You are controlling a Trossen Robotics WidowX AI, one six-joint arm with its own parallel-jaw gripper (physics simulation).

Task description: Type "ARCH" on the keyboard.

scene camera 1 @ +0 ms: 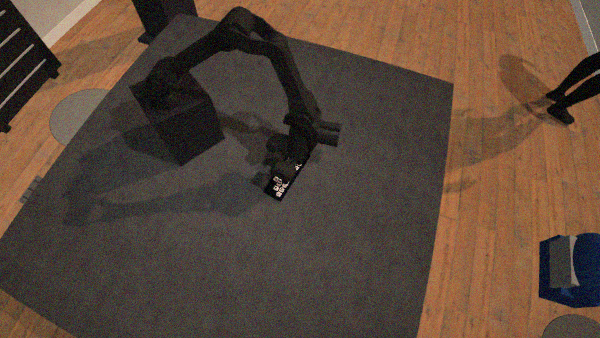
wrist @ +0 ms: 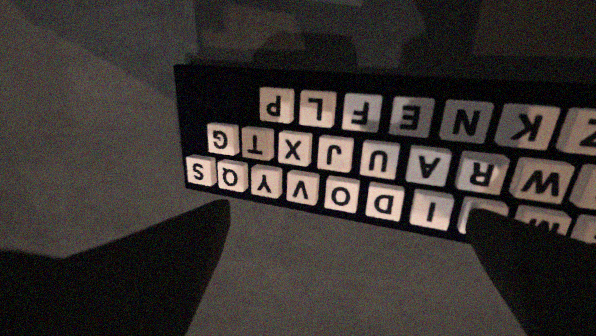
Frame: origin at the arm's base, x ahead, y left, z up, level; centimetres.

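Seen in the pictures: gripper, fingertip midpoint: (wrist: pixel 346 215); arm's base at its link origin: (scene camera 1: pixel 163 104).
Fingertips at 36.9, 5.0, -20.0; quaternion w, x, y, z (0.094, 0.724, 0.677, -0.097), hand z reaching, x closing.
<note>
Offsets run from my fingertips to a thing's top centre, as dx, dy, dz. Level surfaces: height alone.
A black keyboard @(-1.9, +0.6, -1.2) (scene camera 1: pixel 280 189) (wrist: pixel 217 95) with pale letter keys lies on the dark mat, its letters upside down in the wrist view. The A key @(-1.6, +2.8, -1.2) (wrist: pixel 428 166) is in the middle row, with the R key @(-1.5, +4.5, -1.2) (wrist: pixel 482 172) to its right. The key right of the I key @(+0.1, +3.1, -1.2) (wrist: pixel 431 211) is mostly covered by the right finger, its letter hidden. No C can be read. My gripper (scene camera 1: pixel 287 170) (wrist: pixel 346 215) is open and empty over the keyboard's front side. The left fingertip shows below the Q key @(-0.7, -5.6, -1.2) (wrist: pixel 232 176). Whether any finger touches a key cannot be told.
The dark mat @(dz -2.8) (scene camera 1: pixel 300 260) spreads over the wooden floor (scene camera 1: pixel 490 200). The arm's dark box base (scene camera 1: pixel 192 130) stands left of the keyboard. A person's legs (scene camera 1: pixel 575 90) show at the right edge, above a blue object (scene camera 1: pixel 587 270). A dark drawer unit (scene camera 1: pixel 25 65) stands at the upper left.
</note>
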